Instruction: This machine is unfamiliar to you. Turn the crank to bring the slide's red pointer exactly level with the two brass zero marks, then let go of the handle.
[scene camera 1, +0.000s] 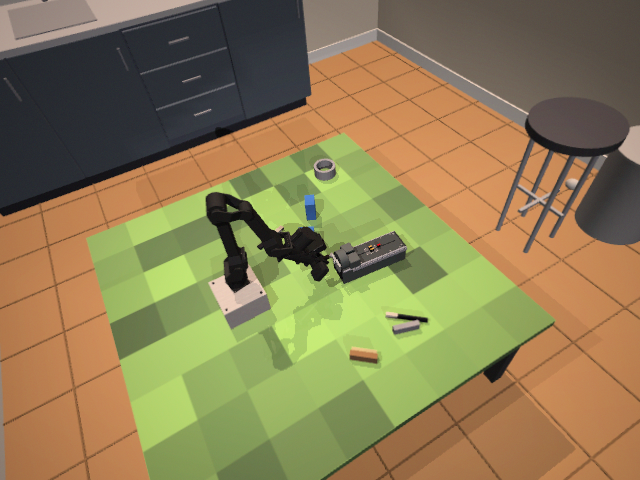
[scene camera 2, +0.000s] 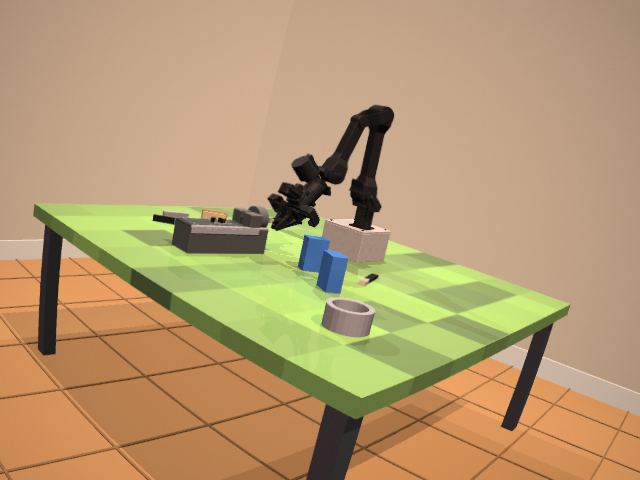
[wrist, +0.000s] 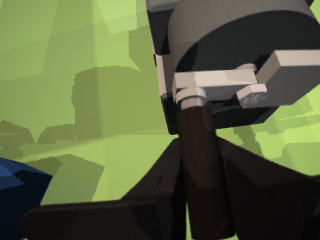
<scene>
In view: my gripper (scene camera 2: 273, 229) and a slide machine (scene camera 2: 246, 233).
My gripper also shows in scene camera 1 (scene camera 1: 327, 261) and in the wrist view (wrist: 193, 143). The slide machine shows as well in scene camera 1 (scene camera 1: 365, 258) and in the wrist view (wrist: 180, 43).
</scene>
